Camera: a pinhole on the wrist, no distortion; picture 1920 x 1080 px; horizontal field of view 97.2 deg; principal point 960.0 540.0 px. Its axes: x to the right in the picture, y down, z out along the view. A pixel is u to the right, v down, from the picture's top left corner.
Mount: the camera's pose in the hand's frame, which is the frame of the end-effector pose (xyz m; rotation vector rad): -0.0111 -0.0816 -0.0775 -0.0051 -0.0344 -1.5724
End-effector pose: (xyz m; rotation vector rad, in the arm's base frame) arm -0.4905 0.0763 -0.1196 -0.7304 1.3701 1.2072
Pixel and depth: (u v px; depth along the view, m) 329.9 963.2 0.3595
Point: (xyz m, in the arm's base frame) -0.6112 0.4263 -0.1887
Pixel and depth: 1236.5 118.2 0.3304
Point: -0.2052 0.2226 0.0442
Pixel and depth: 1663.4 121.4 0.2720
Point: -0.1186 0.1434 -0.0229
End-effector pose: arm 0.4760 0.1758 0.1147 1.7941 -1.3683 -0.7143
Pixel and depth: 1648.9 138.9 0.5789
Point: 0.2814 0.4204 -0.6185
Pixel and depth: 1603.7 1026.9 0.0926
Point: 0.5536 0.1541 -0.0190
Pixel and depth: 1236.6 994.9 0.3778
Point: 0.3872 -0.0452 -0.2169
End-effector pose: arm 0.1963 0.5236 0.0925 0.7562 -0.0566 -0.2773
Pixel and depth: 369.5 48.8 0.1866
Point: 0.0750 0.5241 0.2105
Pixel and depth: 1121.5 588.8 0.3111
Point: 0.1316 0.2736 0.1726
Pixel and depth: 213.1 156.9 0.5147
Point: -0.0221 0.5768 0.6752
